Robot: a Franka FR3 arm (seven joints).
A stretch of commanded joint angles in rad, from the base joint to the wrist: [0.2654 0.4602 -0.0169 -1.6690 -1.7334 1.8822 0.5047]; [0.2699 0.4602 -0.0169 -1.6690 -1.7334 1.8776 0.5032]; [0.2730 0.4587 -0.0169 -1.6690 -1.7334 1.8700 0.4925]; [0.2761 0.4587 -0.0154 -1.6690 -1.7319 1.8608 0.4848]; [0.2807 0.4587 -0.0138 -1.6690 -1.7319 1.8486 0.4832]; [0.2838 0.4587 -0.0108 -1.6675 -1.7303 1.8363 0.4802]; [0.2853 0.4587 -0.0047 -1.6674 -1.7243 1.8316 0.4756]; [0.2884 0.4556 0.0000 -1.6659 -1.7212 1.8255 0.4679]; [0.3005 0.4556 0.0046 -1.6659 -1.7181 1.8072 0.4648]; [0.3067 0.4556 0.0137 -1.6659 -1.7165 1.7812 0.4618]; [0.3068 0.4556 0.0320 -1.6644 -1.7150 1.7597 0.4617]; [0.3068 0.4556 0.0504 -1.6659 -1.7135 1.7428 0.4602]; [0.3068 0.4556 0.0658 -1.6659 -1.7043 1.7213 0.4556]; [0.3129 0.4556 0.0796 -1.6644 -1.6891 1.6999 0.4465]
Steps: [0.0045 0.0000 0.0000 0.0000 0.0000 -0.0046 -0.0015]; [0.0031 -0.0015 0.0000 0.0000 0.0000 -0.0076 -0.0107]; [0.0031 0.0000 0.0015 0.0000 0.0015 -0.0092 -0.0077]; [0.0046 0.0000 0.0016 0.0000 0.0000 -0.0122 -0.0016]; [0.0031 0.0000 0.0030 0.0015 0.0016 -0.0123 -0.0030]; [0.0015 0.0000 0.0061 0.0001 0.0060 -0.0047 -0.0046]; [0.0031 -0.0031 0.0047 0.0015 0.0031 -0.0061 -0.0077]; [0.0121 0.0000 0.0046 0.0000 0.0031 -0.0183 -0.0031]; [0.0062 0.0000 0.0091 0.0000 0.0016 -0.0260 -0.0030]; [0.0001 0.0000 0.0183 0.0015 0.0015 -0.0215 -0.0001]; [0.0000 0.0000 0.0184 -0.0015 0.0015 -0.0169 -0.0015]; [0.0000 0.0000 0.0154 0.0000 0.0092 -0.0215 -0.0046]; [0.0061 0.0000 0.0138 0.0015 0.0152 -0.0214 -0.0091]
